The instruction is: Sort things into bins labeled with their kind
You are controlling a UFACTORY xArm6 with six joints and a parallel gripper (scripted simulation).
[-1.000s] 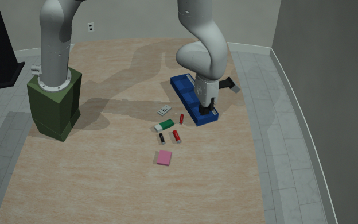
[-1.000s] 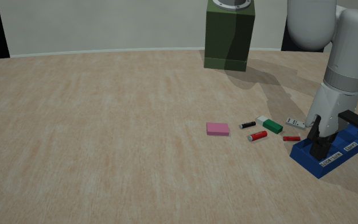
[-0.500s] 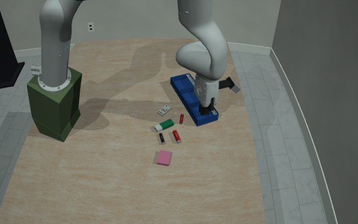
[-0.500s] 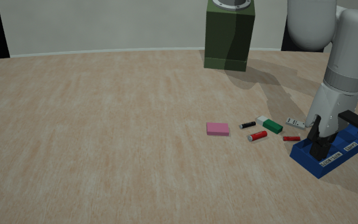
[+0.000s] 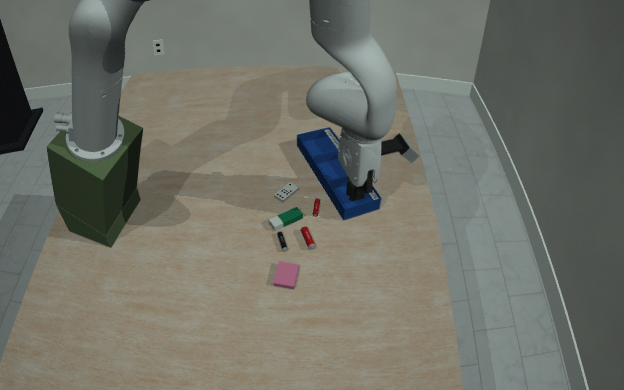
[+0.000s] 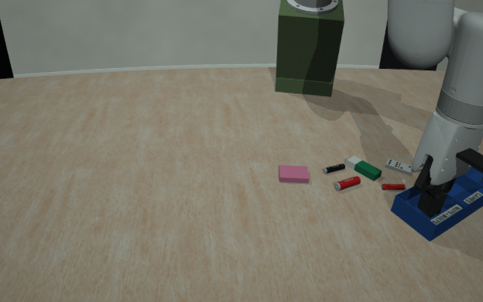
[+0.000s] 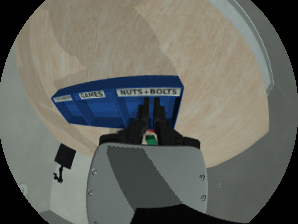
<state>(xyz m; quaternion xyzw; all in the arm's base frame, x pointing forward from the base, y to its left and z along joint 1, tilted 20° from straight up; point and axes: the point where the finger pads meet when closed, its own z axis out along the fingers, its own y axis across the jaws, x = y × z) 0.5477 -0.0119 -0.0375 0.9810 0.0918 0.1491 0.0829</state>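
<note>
The blue bin is 80 mm to the left of my hand, 20 mm below it and 20 mm behind it. Round my hand: thick red battery 110 mm behind, 90 mm to the right, 30 mm below; white domino 140 mm behind, 40 mm to the left, 30 mm below; thin red battery 80 mm behind, 30 mm below, 10 mm to the right.
</note>
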